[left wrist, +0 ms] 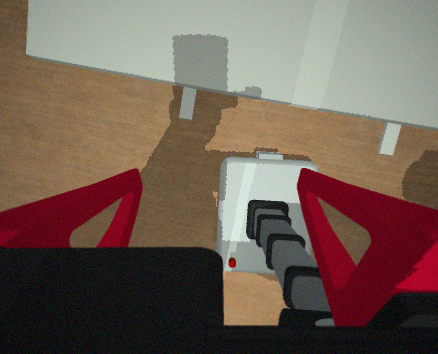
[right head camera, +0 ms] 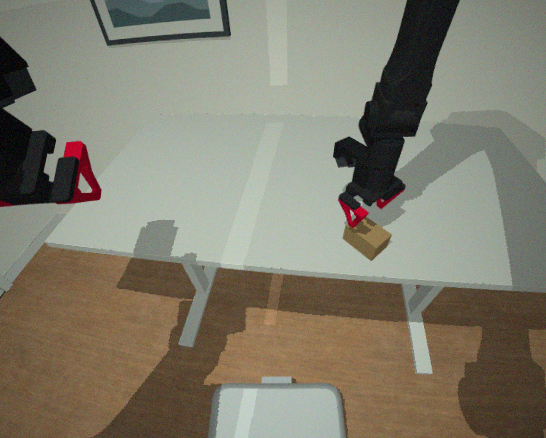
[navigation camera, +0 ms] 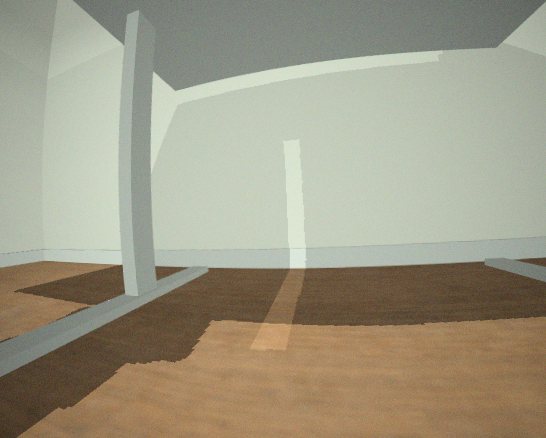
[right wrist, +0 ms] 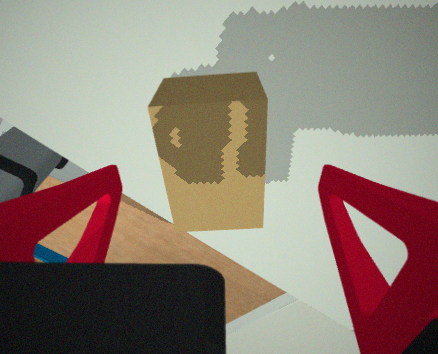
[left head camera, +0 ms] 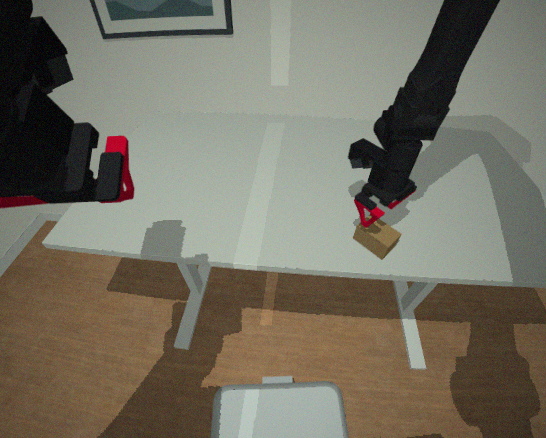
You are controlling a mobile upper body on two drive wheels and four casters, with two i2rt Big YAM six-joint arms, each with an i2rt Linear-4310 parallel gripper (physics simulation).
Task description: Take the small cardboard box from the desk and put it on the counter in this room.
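Places are measured from the left arm's base along level axes (x ahead, y left, z up), in metres.
Pixels of known places: left gripper, fingertip midpoint: (left wrist: 219, 177) (right head camera: 65, 196) (left head camera: 94, 195); right gripper, fingertip midpoint: (right head camera: 365, 216) (right wrist: 220, 176) (left head camera: 377, 216).
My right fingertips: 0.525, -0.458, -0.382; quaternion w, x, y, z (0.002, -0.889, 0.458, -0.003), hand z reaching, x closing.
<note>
Behind a point stands the place of what it marks, as x, y, z.
A small tan cardboard box (left head camera: 382, 242) @(0.469, -0.462, -0.410) (right head camera: 371, 243) @(0.467, -0.464, -0.410) (right wrist: 225, 205) @(0.493, -0.485, -0.410) sits near the front edge of the pale desk (left head camera: 200, 175) @(0.792, 0.012, -0.460) (right head camera: 200, 175) @(0.796, -0.001, -0.460) (left wrist: 100, 40) @(0.560, 0.267, -0.460) (right wrist: 75, 60) @(0.501, -0.364, -0.460), toward the right in both head views. My right gripper (left head camera: 380, 215) @(0.525, -0.458, -0.382) (right head camera: 368, 215) @(0.525, -0.458, -0.382) (right wrist: 220, 176) @(0.525, -0.458, -0.382) is open and empty above the box's far side. In the right wrist view the box lies between and beyond the spread red fingers, nearer the left finger. My left gripper (left head camera: 65, 200) (left wrist: 219, 177) @(0.343, 0.010, -0.135) is open and empty, high at the left, away from the box. I cannot make out a counter in these views.
Desk legs (left head camera: 192, 320) (right head camera: 420, 345) (navigation camera: 137, 150) @(0.868, 0.209, -0.959) stand under the desk. The pale robot base (left head camera: 280, 412) @(0.212, -0.231, -1.150) (right head camera: 277, 412) @(0.213, -0.230, -1.149) (left wrist: 240, 200) @(0.097, -0.079, -1.150) is in front of it. A wall with a framed picture (left head camera: 167, 34) @(1.299, 0.174, -0.151) (right head camera: 167, 39) @(1.298, 0.174, -0.153) is behind. A blue strip (right wrist: 50, 253) @(-1.133, -0.361, -1.385) shows at lower left in the right wrist view.
</note>
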